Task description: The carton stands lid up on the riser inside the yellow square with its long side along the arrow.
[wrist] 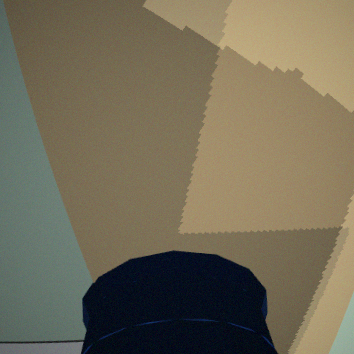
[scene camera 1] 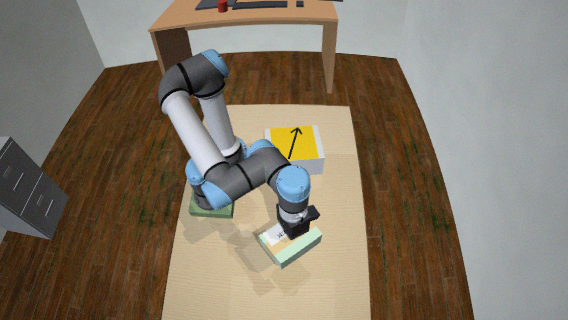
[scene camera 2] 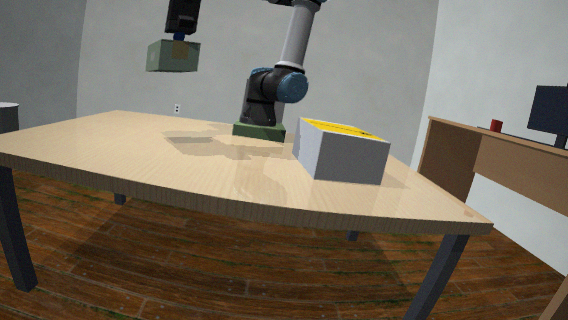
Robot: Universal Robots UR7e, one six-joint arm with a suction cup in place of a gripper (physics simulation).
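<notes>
The pale green carton (scene camera 1: 300,247) (scene camera 2: 162,57) (wrist: 30,225) hangs from my suction cup (scene camera 2: 179,36) (wrist: 175,300), high above the table, with its lid up and roughly level. The suction is on and the cup touches the lid. Brown tape and a white label show on the carton. In scene camera 1 its long side slants up to the right, at a flatter angle than the arrow (scene camera 1: 294,141). The grey-white riser (scene camera 1: 315,166) (scene camera 2: 350,157) stands apart from the carton, with the yellow square (scene camera 1: 307,145) (scene camera 2: 327,125) on top. The arm partly hides the riser's near left corner.
The arm's green base block (scene camera 1: 212,212) (scene camera 2: 260,132) stands on the wooden table (scene camera 1: 200,290) (scene camera 2: 125,160), to the left of the riser in both scene views. A desk (scene camera 1: 250,15) (scene camera 2: 452,131) with a red cup (scene camera 1: 222,6) (scene camera 2: 496,125) stands beyond the table.
</notes>
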